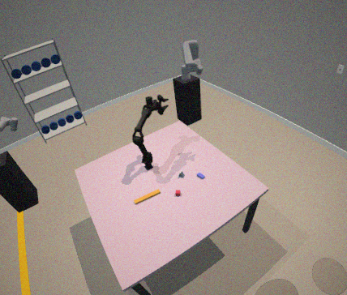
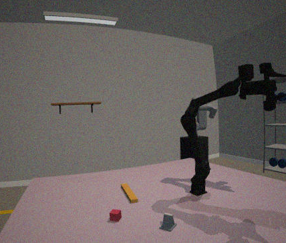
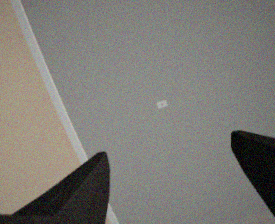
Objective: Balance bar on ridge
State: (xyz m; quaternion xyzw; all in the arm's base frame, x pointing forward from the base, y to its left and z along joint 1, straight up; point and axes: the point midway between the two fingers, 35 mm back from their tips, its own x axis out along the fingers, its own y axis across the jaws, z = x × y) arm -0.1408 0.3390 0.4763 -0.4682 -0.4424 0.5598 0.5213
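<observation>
Right now my gripper tip is 440 mm short of the yellow bar, 550 mm to the left of it and 470 mm above it. The rest, counted from my gripper tip: red cube (570 mm ahead, 330 mm to the right, 460 mm below); then blue block (530 mm ahead, 70 mm to the right, 470 mm below).
</observation>
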